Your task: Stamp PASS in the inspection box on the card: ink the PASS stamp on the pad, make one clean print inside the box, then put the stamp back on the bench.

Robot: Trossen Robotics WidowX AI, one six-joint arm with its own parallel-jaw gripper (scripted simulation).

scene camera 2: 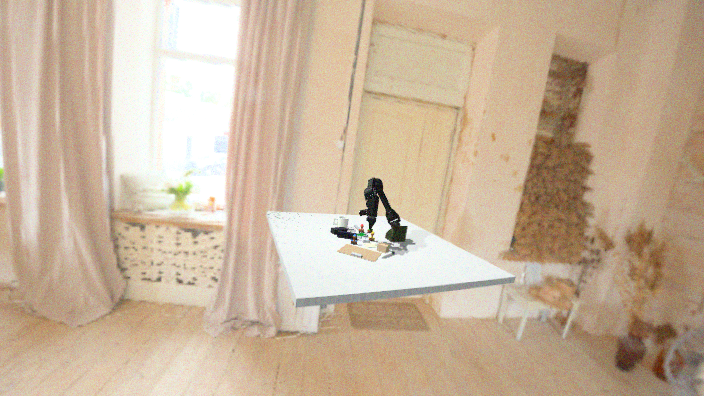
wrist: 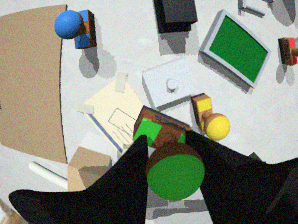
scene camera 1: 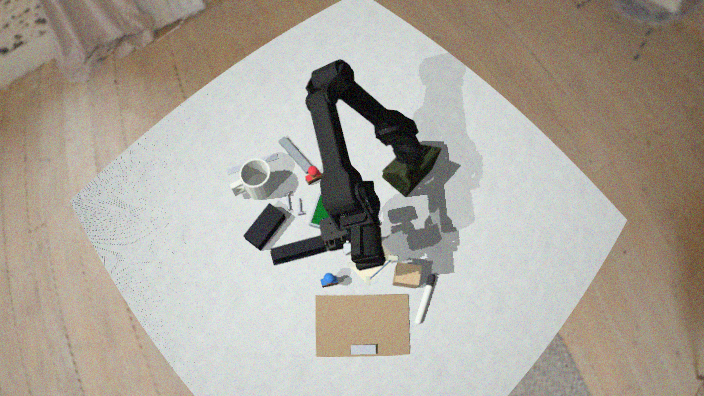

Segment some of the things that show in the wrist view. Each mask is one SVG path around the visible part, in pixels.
The gripper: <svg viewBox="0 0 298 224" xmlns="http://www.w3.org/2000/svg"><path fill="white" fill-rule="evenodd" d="M145 133L138 136L128 151L122 153L120 160L113 164L112 169L104 173L104 176L98 177L88 189L80 192L36 192L33 189L17 189L9 193L11 205L28 224L145 224L148 193L145 177L148 145ZM185 131L185 144L192 145L204 163L205 177L200 190L213 224L298 224L298 157L279 164L265 164L263 161L261 163L261 160L254 160L250 156L242 155L241 152L235 152L234 149L223 147L222 144L200 133Z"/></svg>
A block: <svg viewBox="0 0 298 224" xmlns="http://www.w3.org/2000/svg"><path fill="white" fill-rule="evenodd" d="M110 156L104 155L104 153L89 151L89 149L78 145L76 152L74 152L71 161L68 163L68 192L72 192L72 190L73 192L76 192L76 190L80 192L80 190L85 190L85 188L88 189L88 186L92 186L94 181L98 180L98 177L104 176L104 173L109 168Z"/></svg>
A yellow stamp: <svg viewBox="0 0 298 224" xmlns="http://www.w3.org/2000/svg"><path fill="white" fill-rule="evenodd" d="M190 96L194 116L196 116L197 125L201 132L205 132L205 135L209 136L210 140L221 141L225 139L230 132L230 121L227 120L225 115L213 113L212 97L206 96L205 93L197 93L197 95Z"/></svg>
